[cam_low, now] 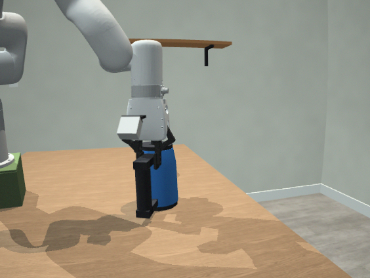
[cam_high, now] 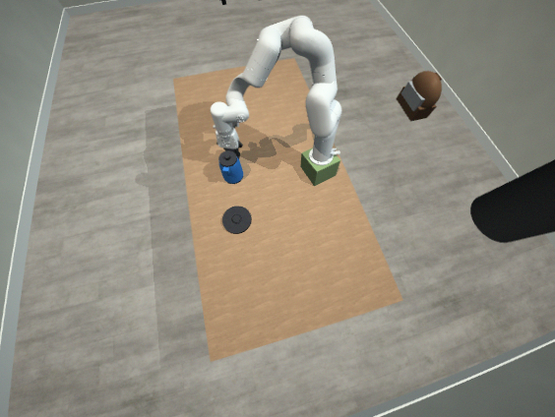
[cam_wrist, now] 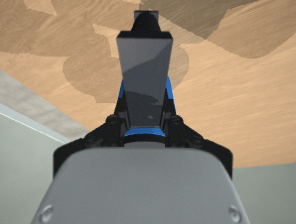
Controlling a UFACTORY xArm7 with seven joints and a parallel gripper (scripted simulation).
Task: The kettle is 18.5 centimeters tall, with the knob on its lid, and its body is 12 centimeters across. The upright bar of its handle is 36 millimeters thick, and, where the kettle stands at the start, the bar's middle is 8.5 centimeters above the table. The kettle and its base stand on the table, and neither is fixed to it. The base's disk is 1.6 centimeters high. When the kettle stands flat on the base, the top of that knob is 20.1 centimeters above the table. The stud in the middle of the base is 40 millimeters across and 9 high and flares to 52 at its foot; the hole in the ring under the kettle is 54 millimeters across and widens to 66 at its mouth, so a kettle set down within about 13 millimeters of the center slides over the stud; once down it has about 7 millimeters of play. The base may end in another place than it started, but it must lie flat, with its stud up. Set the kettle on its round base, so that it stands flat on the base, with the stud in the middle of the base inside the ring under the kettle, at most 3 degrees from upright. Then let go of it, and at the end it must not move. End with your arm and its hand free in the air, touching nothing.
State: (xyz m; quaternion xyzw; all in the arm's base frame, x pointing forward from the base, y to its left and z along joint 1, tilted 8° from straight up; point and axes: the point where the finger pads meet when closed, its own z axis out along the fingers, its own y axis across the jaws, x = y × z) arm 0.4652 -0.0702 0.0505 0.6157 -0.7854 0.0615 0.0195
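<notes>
My hand is 10 mm short of the blue kettle, 30 mm to the right of it and 50 mm above it. From my hand the other things lie so: round black base 10 mm ahead, 340 mm to the left, 130 mm below.
</notes>
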